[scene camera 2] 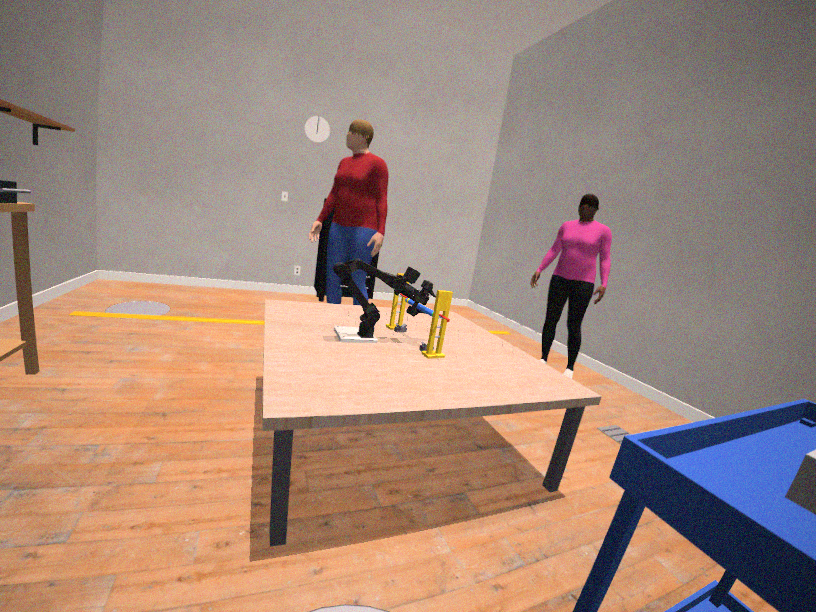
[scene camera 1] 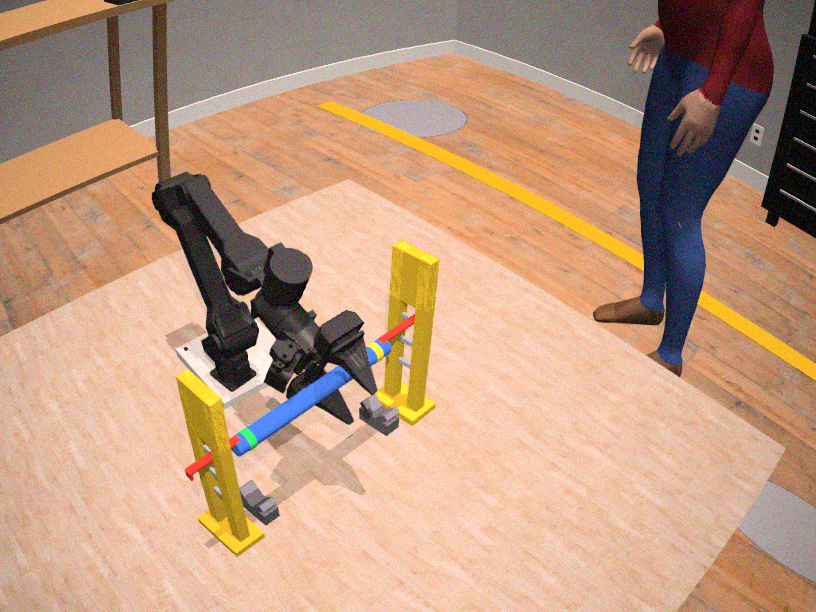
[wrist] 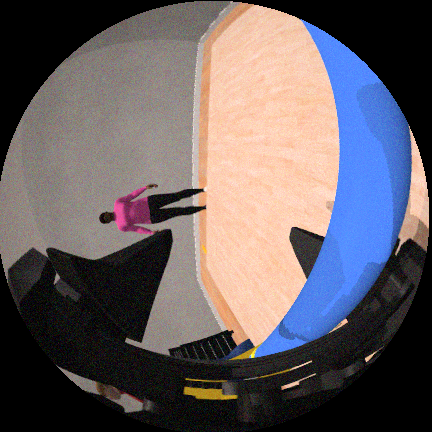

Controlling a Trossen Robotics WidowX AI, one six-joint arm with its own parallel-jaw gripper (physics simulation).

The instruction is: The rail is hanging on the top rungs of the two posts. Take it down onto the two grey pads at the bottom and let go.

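Seen in the pictures: gripper, fingertip midpoint: (scene camera 2: 431,305) (scene camera 1: 363,408) (wrist: 233,234); arm's base at its link origin: (scene camera 2: 365,335) (scene camera 1: 232,374).
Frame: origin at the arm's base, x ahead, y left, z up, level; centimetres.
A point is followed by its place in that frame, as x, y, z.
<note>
The rail (scene camera 1: 296,403) {25.8, -9.0, 17.0} (scene camera 2: 420,306) {24.4, -5.7, 16.5} (wrist: 370,150) is a blue bar with red end pieces, a green band and a yellow band. It hangs across the two yellow posts (scene camera 1: 413,279) {25.8, 15.4, 24.4} (scene camera 1: 203,415) {25.5, -24.6, 25.4}, high above the table. My gripper (scene camera 1: 363,406) {32.6, -3.1, 16.5} (wrist: 233,234) {32.6, -3.1, 16.5} is open, at the rail nearer its yellow-banded end. In scene camera 1 one finger passes over the rail and the other shows below it. In the wrist view the rail crosses in front of the right finger, and the left finger stands apart from it. The grey pads (scene camera 1: 378,415) {25.2, 9.7, 0.6} (scene camera 1: 260,503) {25.4, -17.8, 1.6} stand on the table beside the posts' feet.
The arm's white base plate (scene camera 1: 191,352) {-10.0, -2.0, 0.2} (scene camera 2: 346,335) {-9.4, -0.2, 0.2} is behind the rail on the wooden table (scene camera 1: 527,461) {48.9, 18.8, -1.7} (scene camera 2: 395,388) {-8.8, -49.4, -1.7}. A blue cart (scene camera 2: 725,474) stands at the right in scene camera 2. Two people stand beyond the table.
</note>
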